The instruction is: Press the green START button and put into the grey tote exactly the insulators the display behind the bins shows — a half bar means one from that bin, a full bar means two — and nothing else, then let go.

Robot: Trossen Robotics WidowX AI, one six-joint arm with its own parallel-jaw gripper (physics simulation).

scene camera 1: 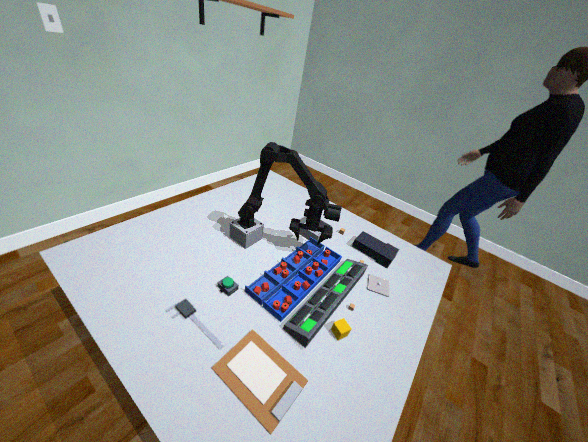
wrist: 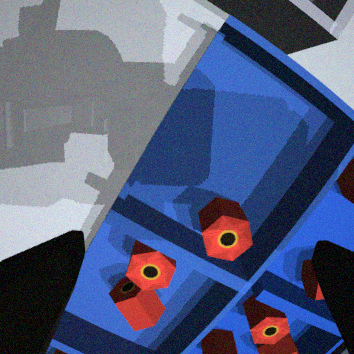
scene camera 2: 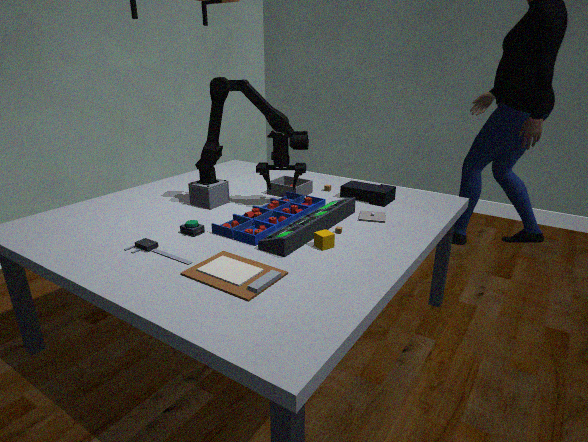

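Note:
My gripper (scene camera 1: 311,239) (scene camera 2: 282,189) (wrist: 201,248) is open and empty, pointing down above the far end of the blue bins (scene camera 1: 272,309) (scene camera 2: 240,236) (wrist: 240,125). Between its fingers in the wrist view, one red insulator (wrist: 227,239) stands in the end bin near the divider. The adjacent bin holds an upright insulator (wrist: 150,271) and a tipped one (wrist: 141,307). The grey tote (scene camera 2: 306,189) (wrist: 270,25) stands beyond the bins, with something red inside; scene camera 1 mostly hides it behind the gripper. The display (scene camera 1: 306,338) (scene camera 2: 296,242) shows three green areas, the farthest longest. The START button (scene camera 1: 228,282) (scene camera 2: 192,223) is green.
A black box (scene camera 1: 375,248) (scene camera 2: 367,192) lies right of the tote. A yellow cube (scene camera 1: 341,329) (scene camera 2: 324,240) and a flat pale plate (scene camera 1: 378,285) (scene camera 2: 372,216) lie behind the display. A clipboard (scene camera 1: 235,357) (scene camera 2: 200,276) and caliper (scene camera 1: 186,308) (scene camera 2: 146,244) lie in front.

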